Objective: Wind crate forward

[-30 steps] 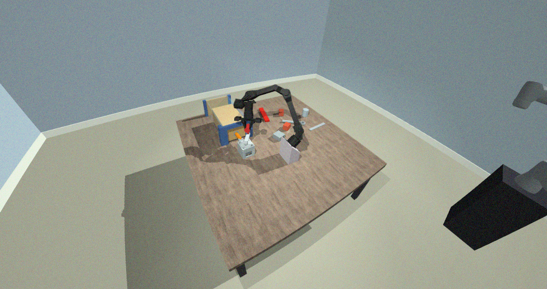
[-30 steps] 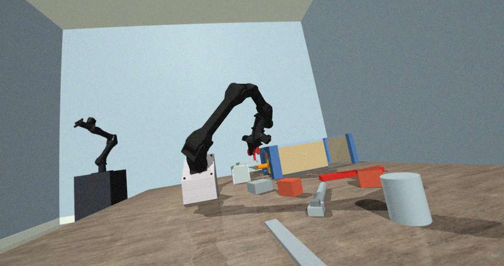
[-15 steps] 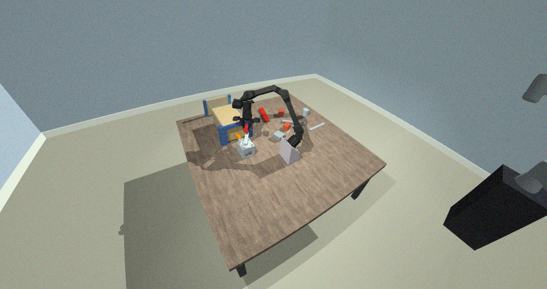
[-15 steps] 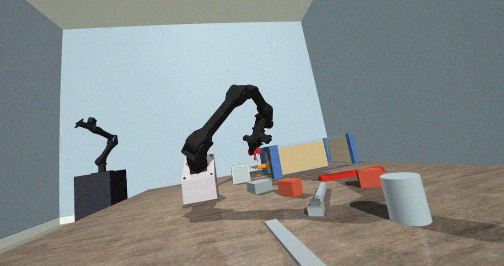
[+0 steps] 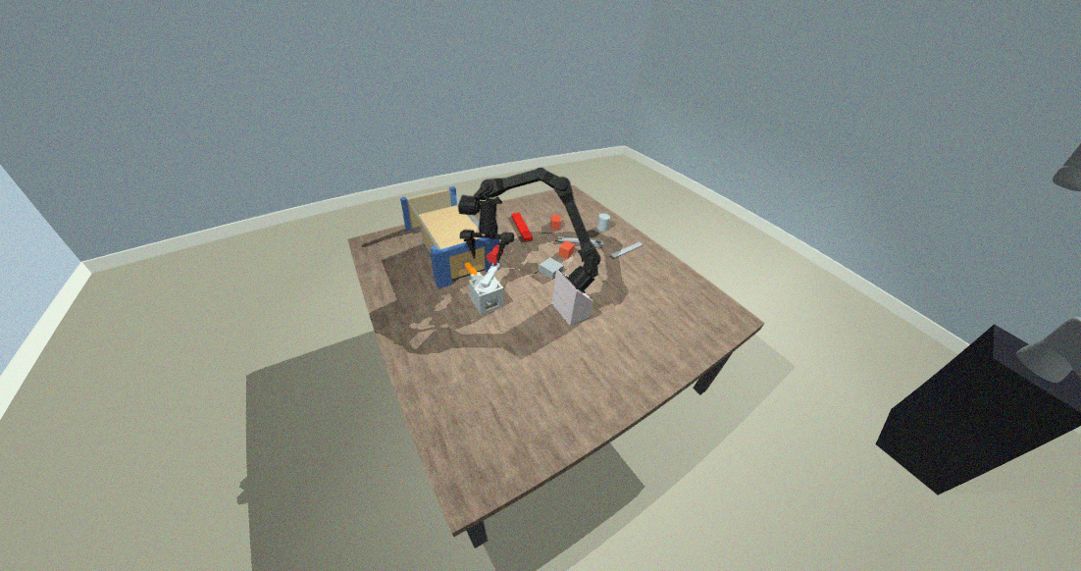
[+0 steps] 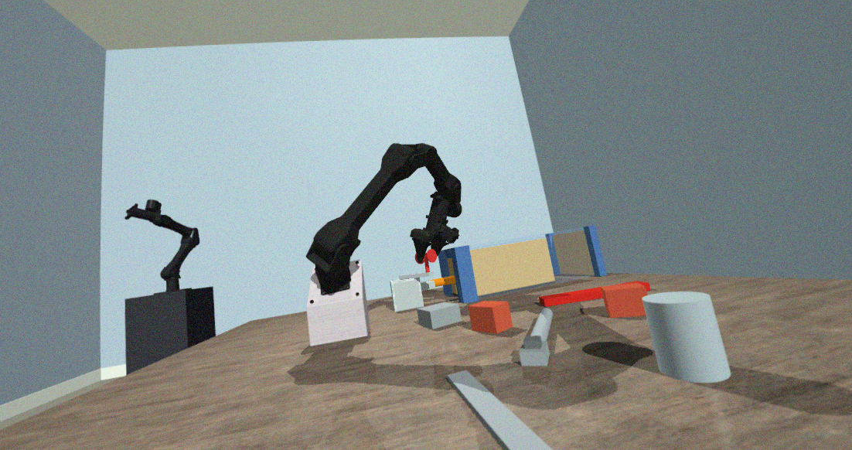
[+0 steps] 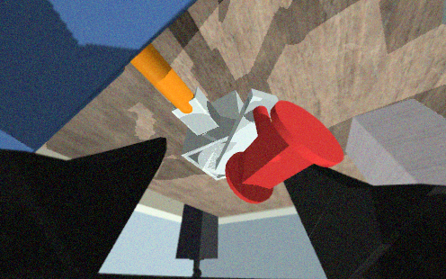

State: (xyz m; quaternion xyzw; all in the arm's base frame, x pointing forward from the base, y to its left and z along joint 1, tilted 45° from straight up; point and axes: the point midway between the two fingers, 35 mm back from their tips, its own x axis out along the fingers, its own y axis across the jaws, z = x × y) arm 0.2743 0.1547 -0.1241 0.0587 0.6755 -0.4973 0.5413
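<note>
Now: the red knob 10 mm behind my gripper tip and 30 mm to the right of it. From my gripper tip the other things lie so: blue steel frame 90 mm ahead, 40 mm to the left, 30 mm below; winch handle 30 mm behind, 30 mm below; grey winch 90 mm behind, 30 mm to the left, 100 mm below.
</note>
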